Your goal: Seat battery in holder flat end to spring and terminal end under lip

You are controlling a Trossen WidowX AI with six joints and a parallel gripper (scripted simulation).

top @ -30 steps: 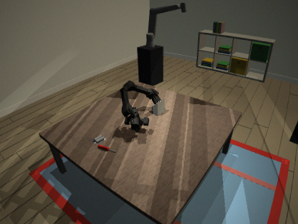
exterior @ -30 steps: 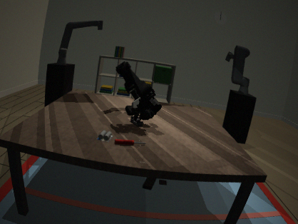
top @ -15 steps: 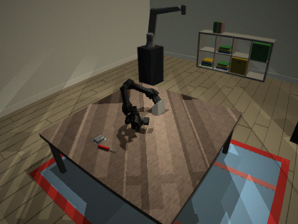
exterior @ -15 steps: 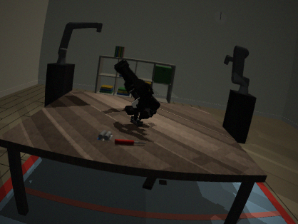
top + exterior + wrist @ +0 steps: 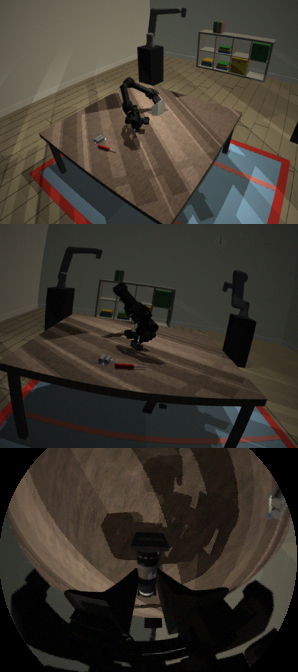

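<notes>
The battery is 10 mm above my gripper tip. The rest, counted from my gripper tip: red-handled screwdriver: 330 mm ahead, 30 mm to the left, 10 mm below.
</notes>
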